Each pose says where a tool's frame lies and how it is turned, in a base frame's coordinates. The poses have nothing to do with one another.
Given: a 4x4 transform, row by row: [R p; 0 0 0 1], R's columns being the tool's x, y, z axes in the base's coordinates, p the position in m. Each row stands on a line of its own.
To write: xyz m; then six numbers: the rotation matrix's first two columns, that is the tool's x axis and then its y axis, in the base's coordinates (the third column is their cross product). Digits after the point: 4 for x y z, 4 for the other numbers.
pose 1, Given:
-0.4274, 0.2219, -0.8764, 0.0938
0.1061, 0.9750, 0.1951, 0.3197
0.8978, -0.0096, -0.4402, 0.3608
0, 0, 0, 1
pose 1, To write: 0.0938, 0.3197, 0.3608, -0.4274, 0.1061, 0.8978, 0.2219, 0.9750, -0.0096
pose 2, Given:
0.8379, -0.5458, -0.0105, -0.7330
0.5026, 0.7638, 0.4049, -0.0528
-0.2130, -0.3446, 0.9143, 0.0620
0, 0, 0, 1
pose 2, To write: -0.7330, -0.0528, 0.0620, 0.8379, 0.5026, -0.2130, -0.5458, 0.7638, -0.3446
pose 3, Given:
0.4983, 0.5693, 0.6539, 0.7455
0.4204, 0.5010, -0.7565, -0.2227
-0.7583, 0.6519, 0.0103, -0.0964
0, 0, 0, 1
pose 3, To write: 0.7455, -0.2227, -0.0964, 0.4983, 0.4204, -0.7583, 0.5693, 0.5010, 0.6519
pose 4, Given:
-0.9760, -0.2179, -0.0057, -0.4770
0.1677, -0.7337, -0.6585, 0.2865
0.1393, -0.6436, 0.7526, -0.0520
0, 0, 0, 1
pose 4, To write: -0.4770, 0.2865, -0.0520, -0.9760, 0.1677, 0.1393, -0.2179, -0.7337, -0.6436
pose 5, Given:
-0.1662, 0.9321, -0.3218, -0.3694
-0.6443, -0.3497, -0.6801, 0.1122
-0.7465, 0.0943, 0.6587, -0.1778
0, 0, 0, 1
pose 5, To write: -0.3694, 0.1122, -0.1778, -0.1662, -0.6443, -0.7465, 0.9321, -0.3497, 0.0943
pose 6, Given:
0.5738, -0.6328, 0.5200, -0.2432
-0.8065, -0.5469, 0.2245, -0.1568
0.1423, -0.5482, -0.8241, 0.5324
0, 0, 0, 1
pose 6, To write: -0.2432, -0.1568, 0.5324, 0.5738, -0.8065, 0.1423, -0.6328, -0.5469, -0.5482
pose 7, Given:
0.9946, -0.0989, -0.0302, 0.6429
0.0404, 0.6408, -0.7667, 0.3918
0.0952, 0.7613, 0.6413, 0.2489
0, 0, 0, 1
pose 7, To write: 0.6429, 0.3918, 0.2489, 0.9946, 0.0404, 0.0952, -0.0989, 0.6408, 0.7613
